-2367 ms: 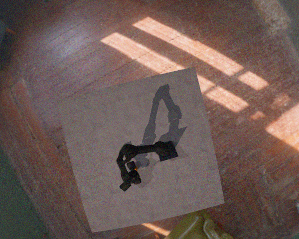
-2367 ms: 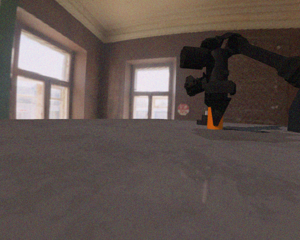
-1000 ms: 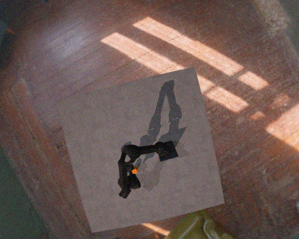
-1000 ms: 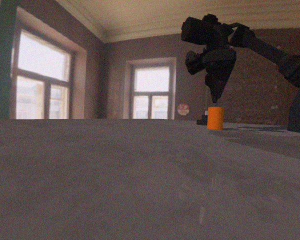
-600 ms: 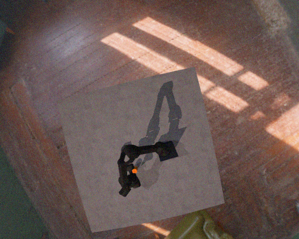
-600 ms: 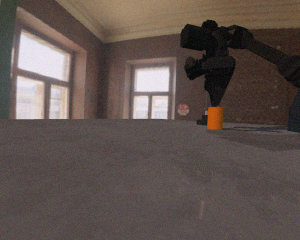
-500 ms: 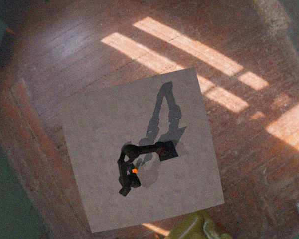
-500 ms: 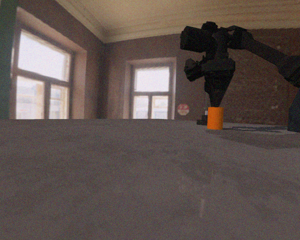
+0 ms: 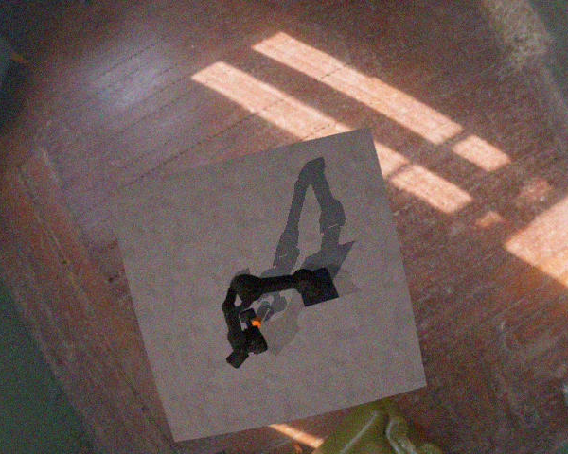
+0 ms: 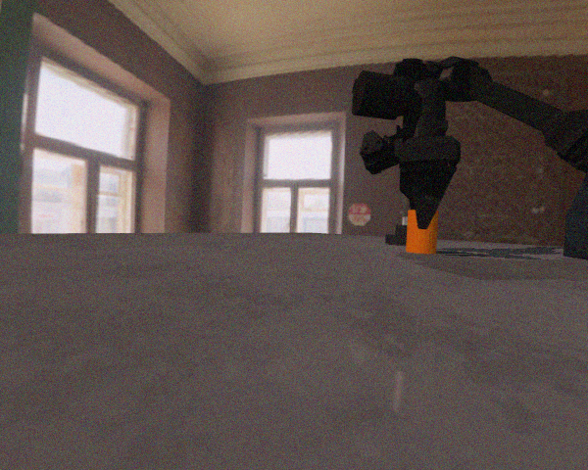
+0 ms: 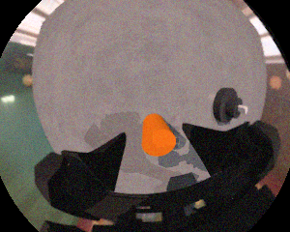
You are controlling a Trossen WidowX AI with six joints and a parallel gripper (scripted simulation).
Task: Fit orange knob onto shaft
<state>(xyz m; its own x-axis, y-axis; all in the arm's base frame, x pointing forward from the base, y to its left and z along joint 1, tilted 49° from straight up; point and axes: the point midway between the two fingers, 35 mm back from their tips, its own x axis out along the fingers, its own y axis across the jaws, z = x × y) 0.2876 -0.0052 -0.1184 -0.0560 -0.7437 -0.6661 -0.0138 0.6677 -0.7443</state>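
The orange knob is 10 mm above my gripper tip. Round my gripper tip: round pedestal 190 mm to the right, 20 mm ahead.
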